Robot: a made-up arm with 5 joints.
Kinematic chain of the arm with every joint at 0, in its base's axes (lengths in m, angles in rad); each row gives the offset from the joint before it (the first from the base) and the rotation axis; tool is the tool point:
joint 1: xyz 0 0 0.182 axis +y
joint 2: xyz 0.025 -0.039 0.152 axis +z
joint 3: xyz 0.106 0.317 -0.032 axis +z
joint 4: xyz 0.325 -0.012 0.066 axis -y
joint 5: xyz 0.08 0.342 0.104 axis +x
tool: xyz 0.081 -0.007 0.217
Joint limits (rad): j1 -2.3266..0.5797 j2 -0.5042..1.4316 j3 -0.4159..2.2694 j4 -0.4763..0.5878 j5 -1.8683..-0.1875
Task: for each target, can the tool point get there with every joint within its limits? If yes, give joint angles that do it. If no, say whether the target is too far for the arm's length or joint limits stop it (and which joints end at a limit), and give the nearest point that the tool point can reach.
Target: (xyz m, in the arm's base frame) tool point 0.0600 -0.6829 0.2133
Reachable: no: joint limits stop it (at a limit: joint 1, joint 2, joint 3, joint 4, joint 5) | nearest point 0.1643 -0.6072 -0.2169 | short by 0.449 m
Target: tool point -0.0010 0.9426 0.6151
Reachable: yes | joints 0.2427 0.6222 0.0653 0.4242 -1.2245
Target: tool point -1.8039 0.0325 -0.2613
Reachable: no: too far | nearest point -1.0565 0.0705 -0.0776 | short by 0.771 m
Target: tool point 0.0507 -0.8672 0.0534
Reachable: no: joint limits stop it (at a limit: joint 2, joint 3, joint 4, joint 5) | nearest point 0.1582 -0.6072 -0.2193 | short by 0.392 m
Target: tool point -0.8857 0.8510 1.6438
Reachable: no: too far | nearest point -0.5239 0.5250 1.0466 | short by 0.771 m
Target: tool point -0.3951 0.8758 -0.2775
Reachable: yes | joints -1.6842 0.9955 0.2262 -0.1803 -0.5541
